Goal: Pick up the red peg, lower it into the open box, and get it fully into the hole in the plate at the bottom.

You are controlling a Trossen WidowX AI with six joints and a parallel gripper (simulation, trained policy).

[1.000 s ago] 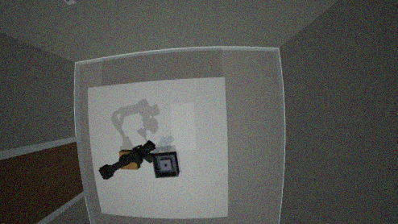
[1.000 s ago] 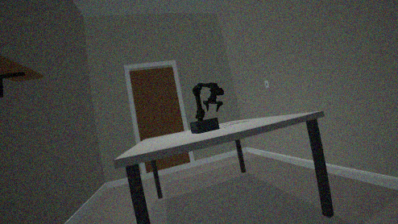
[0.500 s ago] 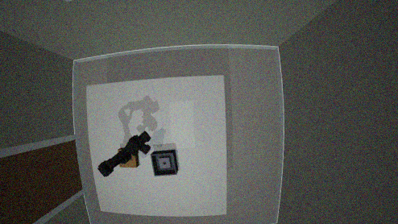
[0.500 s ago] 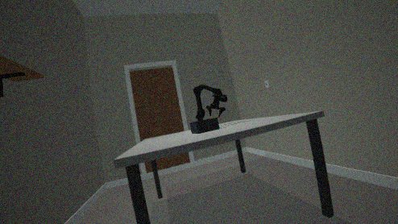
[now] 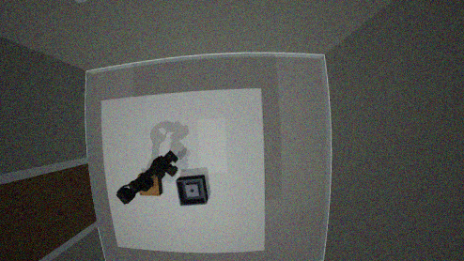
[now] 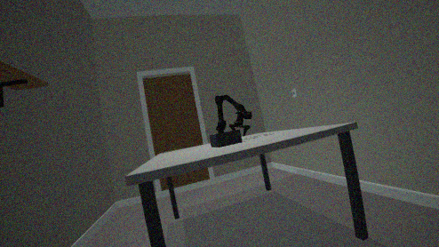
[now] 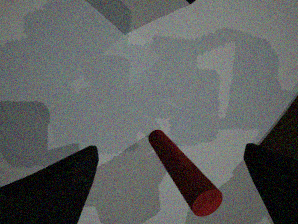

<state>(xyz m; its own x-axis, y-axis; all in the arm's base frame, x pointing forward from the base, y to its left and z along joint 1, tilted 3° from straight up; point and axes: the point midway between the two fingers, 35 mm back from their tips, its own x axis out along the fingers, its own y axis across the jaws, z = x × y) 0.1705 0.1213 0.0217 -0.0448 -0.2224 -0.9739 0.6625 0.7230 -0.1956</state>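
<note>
Right now the red peg is 10 mm behind my gripper tip. Also, from my gripper tip: dark box: 160 mm ahead, 180 mm to the right, 10 mm below; grey plate: 160 mm ahead, 180 mm to the right.
</note>
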